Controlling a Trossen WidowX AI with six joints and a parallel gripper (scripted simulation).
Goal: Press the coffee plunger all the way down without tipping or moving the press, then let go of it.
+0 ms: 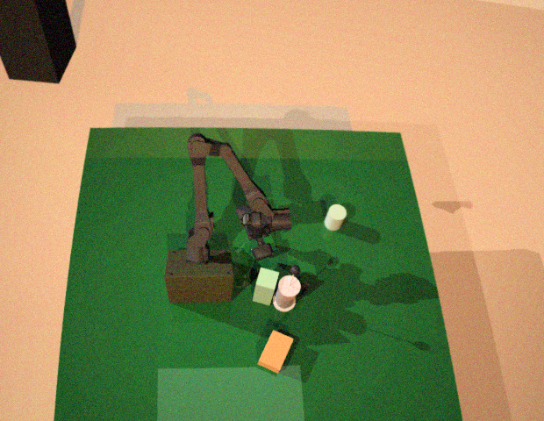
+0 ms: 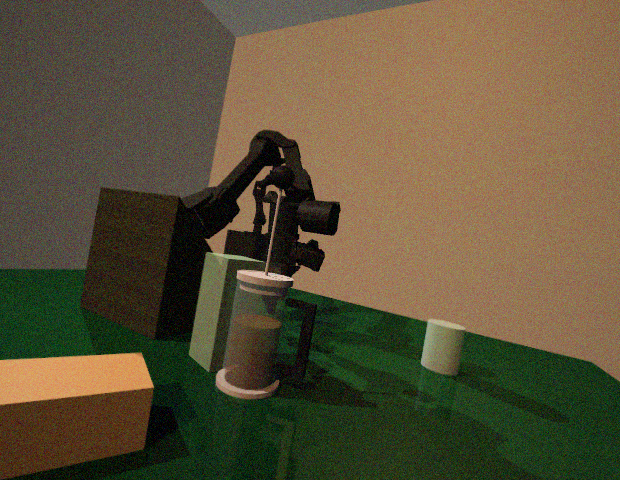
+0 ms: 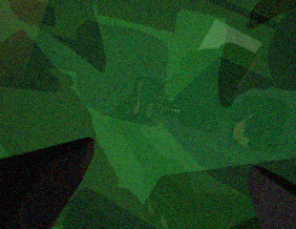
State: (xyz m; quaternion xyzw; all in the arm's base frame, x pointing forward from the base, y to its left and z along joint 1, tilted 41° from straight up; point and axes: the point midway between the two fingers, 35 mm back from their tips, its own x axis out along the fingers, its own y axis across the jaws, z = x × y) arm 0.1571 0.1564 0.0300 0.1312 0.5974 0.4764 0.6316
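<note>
The coffee press lies 19 cm to the right of my gripper tip, 15 cm ahead of it and 8 cm above it. From my gripper tip the other things lie so: pale green box 18 cm to the right, 6 cm ahead, 2 cm above.
</note>
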